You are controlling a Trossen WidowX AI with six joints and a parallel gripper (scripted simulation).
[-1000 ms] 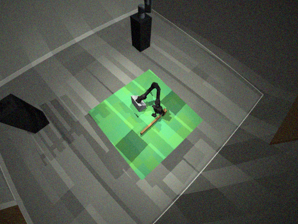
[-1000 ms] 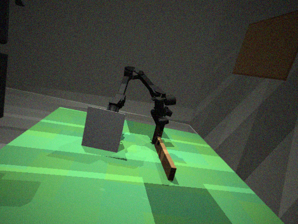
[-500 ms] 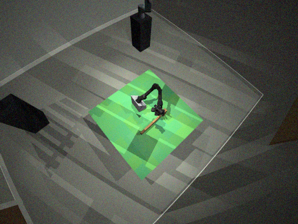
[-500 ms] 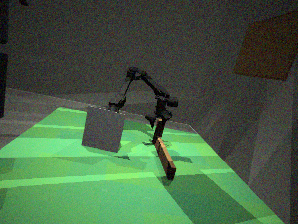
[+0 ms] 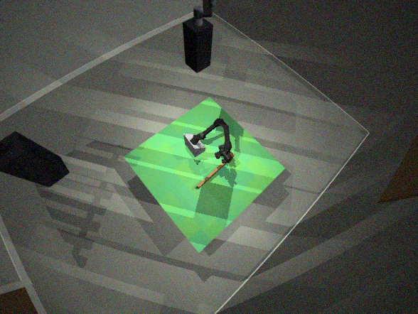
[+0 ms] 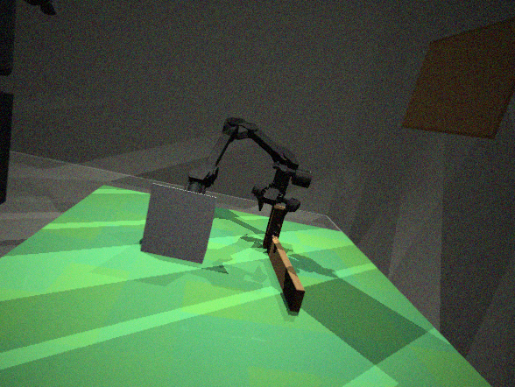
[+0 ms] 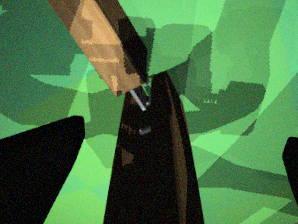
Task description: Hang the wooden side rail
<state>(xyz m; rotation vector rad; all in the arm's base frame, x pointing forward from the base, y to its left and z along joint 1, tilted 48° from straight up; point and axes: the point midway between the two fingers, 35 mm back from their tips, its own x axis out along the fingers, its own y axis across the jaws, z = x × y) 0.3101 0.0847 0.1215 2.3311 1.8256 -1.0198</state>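
The headboard post lies 40 mm ahead of my gripper tip, 60 mm to the left of it and 70 mm below it.
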